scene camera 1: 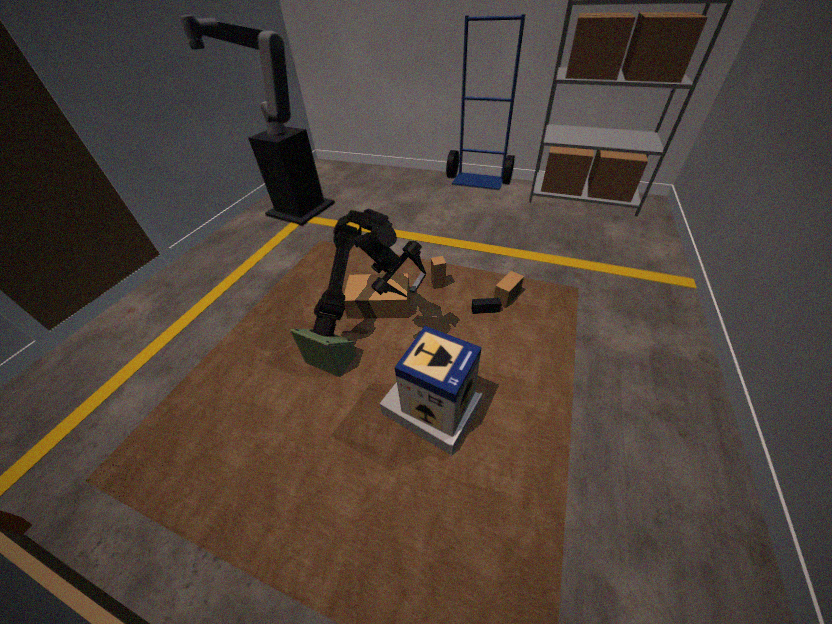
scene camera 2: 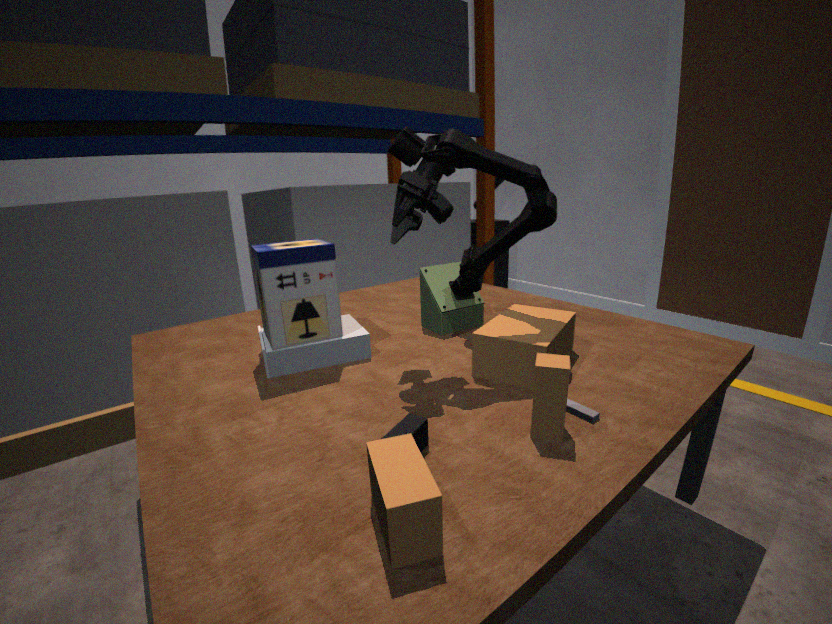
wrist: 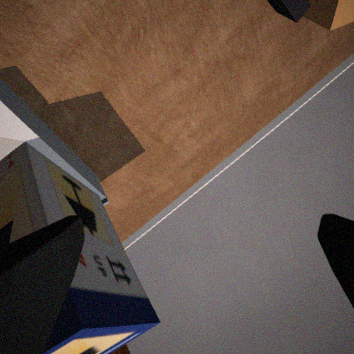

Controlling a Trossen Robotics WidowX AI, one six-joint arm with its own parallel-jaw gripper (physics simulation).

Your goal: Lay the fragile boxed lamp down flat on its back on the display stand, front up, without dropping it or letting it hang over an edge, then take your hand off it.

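Seen in the pictures: gripper, fingertip midpoint: (scene camera 1: 416, 285) (scene camera 2: 393, 235) (wrist: 203, 226); arm's base, link origin: (scene camera 1: 322, 333) (scene camera 2: 461, 290).
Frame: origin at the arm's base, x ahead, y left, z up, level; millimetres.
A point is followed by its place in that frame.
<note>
The boxed lamp (scene camera 1: 438, 382) {z 177, x 499, y -99 mm} (scene camera 2: 302, 292) {z 76, x 468, y 50 mm} (wrist: 107, 245) {z 70, x 499, y 49 mm}, white with a blue upper band and lamp pictures, stands upright on the pale display stand (scene camera 1: 396, 400) {z -46, x 350, y -85 mm} (scene camera 2: 356, 346) {z -73, x 358, y 68 mm} (wrist: 12, 122) {z -47, x 356, y 60 mm}. Its blue-bordered top faces up, and a side with a dark lamp picture shows in scene camera 2. A strip of the stand is bare beside it. My gripper (scene camera 1: 415, 283) {z 197, x 291, y 170 mm} (scene camera 2: 395, 231) {z 197, x 291, y 170 mm} (wrist: 203, 226) {z 197, x 291, y 170 mm} is open and empty, in the air above the table, between the arm base and the loose blocks and apart from the box. In the wrist view its left finger covers part of the box.
The arm's green base (scene camera 1: 322, 352) {z 10, x 63, y -71 mm} (scene camera 2: 451, 315) {z -56, x 62, y 39 mm} stands on the brown table (scene camera 1: 268, 470) {z -110, x 114, y -420 mm} (scene camera 2: 221, 456) {z -110, x 689, y 312 mm}. A wide cardboard box (scene camera 1: 379, 305) {z -39, x 78, y 238 mm} (scene camera 2: 504, 355) {z -46, x 141, y 354 mm}, a small upright block (scene camera 1: 438, 272) {z -22, x 205, y 504 mm} (scene camera 2: 551, 403) {z -42, x 210, y 547 mm}, another block (scene camera 1: 508, 288) {z -21, x 499, y 530 mm} (scene camera 2: 406, 483) {z -21, x 497, y 607 mm} and a black block (scene camera 1: 485, 306) {z -72, x 440, y 446 mm} stand or lie around.
</note>
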